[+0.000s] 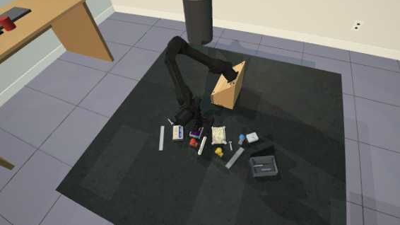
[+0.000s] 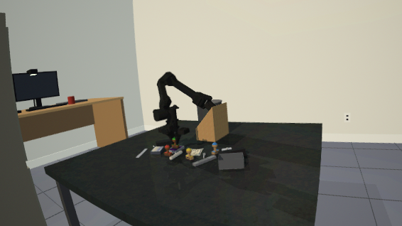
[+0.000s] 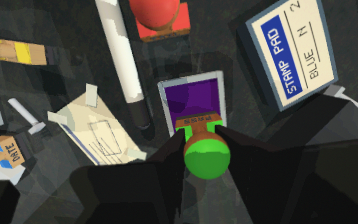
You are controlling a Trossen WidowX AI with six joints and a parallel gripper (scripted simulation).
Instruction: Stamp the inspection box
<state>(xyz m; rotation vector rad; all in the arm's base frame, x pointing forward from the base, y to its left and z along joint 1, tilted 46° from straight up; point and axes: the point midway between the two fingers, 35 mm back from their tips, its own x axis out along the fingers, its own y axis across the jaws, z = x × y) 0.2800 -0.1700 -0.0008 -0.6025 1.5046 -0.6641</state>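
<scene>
Now: the purple ink pad 3 cm below my gripper tip. The rest, counted from my gripper tip: green-knobbed PASS stamp right at my gripper tip; white marker 6 cm to the left, 5 cm ahead, 3 cm below; red stamp 9 cm ahead, 2 cm to the left, 2 cm below.
</scene>
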